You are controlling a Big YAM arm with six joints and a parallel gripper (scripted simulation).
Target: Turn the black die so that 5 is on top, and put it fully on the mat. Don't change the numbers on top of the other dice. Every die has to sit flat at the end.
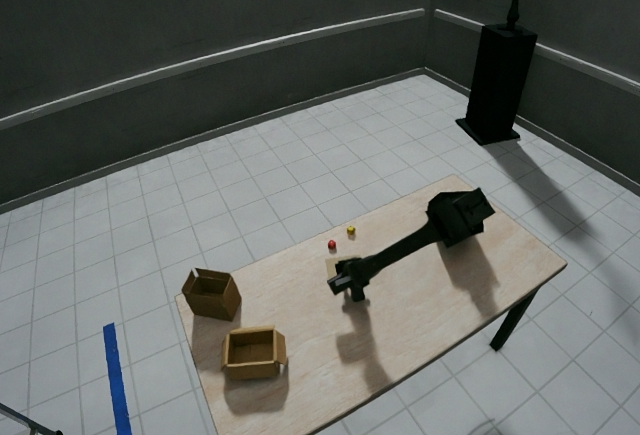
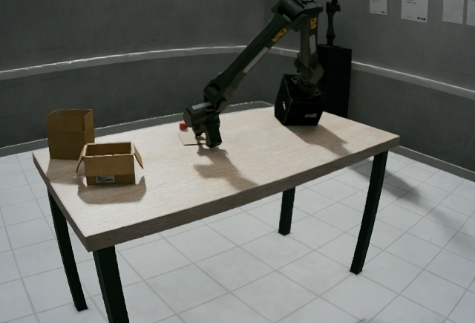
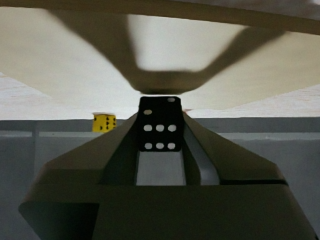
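Now: hand right at the black die. Round my hand: yellow die (8 cm behind, 17 cm to the right, 1 cm below); then red die (2 cm ahead, 12 cm to the right, 1 cm below); then tan mat (1 cm to the left, 2 cm below).
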